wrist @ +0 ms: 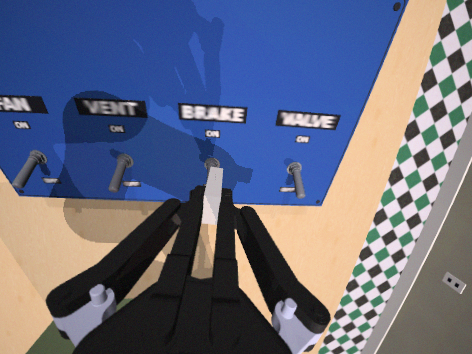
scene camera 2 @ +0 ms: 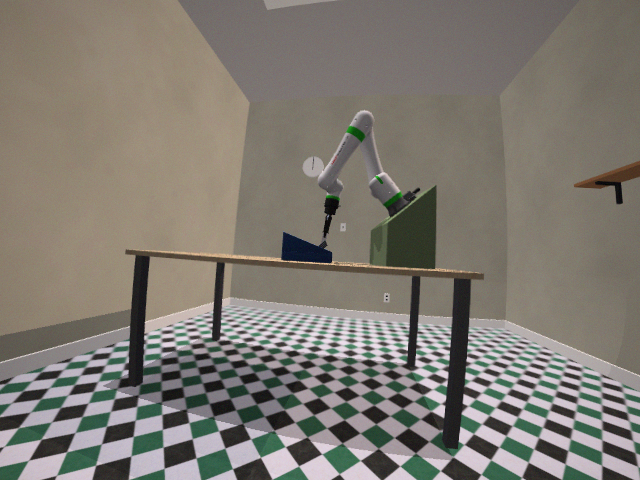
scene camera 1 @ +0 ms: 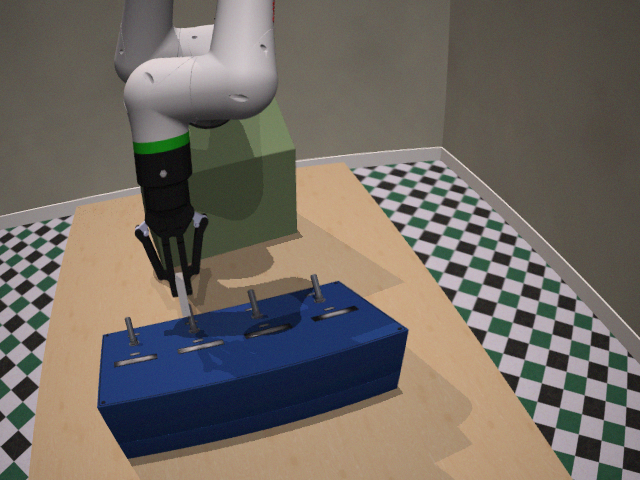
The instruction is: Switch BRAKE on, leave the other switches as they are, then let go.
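Where they show: gripper, fingertip midpoint: [wrist: 215,178] [scene camera 1: 186,311]; arm's base at its link origin: [scene camera 2: 400,209].
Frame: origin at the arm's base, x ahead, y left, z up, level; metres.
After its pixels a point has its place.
A blue sloped switch box [scene camera 1: 258,372] @[z -0.190, x 0.649, y -0.140 m] [scene camera 2: 299,250] @[z -0.284, x 0.582, y 0.111 m] [wrist: 300,60] @[z -0.211, x 0.573, y -0.293 m] carries labelled toggle levers. The BRAKE lever [scene camera 1: 191,318] @[z -0.234, x 0.445, y -0.187 m] leans toward the OFF side in scene camera 1; in the wrist view my fingertip covers most of it below its collar. The VALVE lever [scene camera 1: 130,329] @[z -0.231, x 0.431, y -0.306 m] [wrist: 298,182] @[z -0.229, x 0.429, y -0.305 m], VENT lever [scene camera 1: 252,302] @[z -0.232, x 0.453, y -0.071 m] [wrist: 119,174] @[z -0.231, x 0.452, y -0.071 m] and FAN lever [scene camera 1: 315,286] @[z -0.231, x 0.464, y 0.048 m] [wrist: 27,171] @[z -0.232, x 0.462, y 0.047 m] lean to the OFF side. My gripper [scene camera 1: 181,294] [scene camera 2: 323,243] @[z -0.217, x 0.443, y -0.194 m] [wrist: 215,178] @[z -0.217, x 0.443, y -0.194 m] is shut and empty, its pale tip pointing down at the BRAKE lever from the OFF side. Contact cannot be told.
The box stands on a wooden table [scene camera 1: 82,387] @[z -0.341, x 0.432, y -0.450 m] [scene camera 2: 206,257] @[z -0.348, x 1.015, y 0.245 m] [wrist: 400,75] @[z -0.341, x 0.589, y -0.540 m]. A large green block [scene camera 1: 279,206] @[z -0.254, x 0.133, y 0.124 m] [scene camera 2: 408,237] @[z -0.184, x 0.018, y 0.170 m] bears the arm's base behind the gripper. A wall shelf [scene camera 2: 610,176] is far off at the right.
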